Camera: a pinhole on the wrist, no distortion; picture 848 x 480 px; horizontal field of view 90.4 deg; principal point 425.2 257.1 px. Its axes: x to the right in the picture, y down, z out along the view. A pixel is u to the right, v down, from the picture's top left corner.
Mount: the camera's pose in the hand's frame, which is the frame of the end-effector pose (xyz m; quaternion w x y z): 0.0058 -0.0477 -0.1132 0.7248 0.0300 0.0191 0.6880
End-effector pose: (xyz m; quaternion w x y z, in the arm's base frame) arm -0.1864 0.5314 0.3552 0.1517 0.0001 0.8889 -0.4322
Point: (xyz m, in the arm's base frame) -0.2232 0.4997 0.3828
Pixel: 443 190
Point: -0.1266 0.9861 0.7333
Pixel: behind the camera
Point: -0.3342 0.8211 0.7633
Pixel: behind the camera
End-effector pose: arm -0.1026 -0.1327 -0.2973 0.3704 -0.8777 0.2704 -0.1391
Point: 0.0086 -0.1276 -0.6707
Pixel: 708 235
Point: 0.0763 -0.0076 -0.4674
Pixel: 470 222
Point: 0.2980 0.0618 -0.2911
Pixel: 221 64
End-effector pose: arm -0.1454 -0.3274 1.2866 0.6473 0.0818 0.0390 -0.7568
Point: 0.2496 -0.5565 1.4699
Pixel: outside the picture
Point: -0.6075 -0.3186 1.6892
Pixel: 129 283
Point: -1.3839 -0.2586 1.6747
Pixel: outside the picture
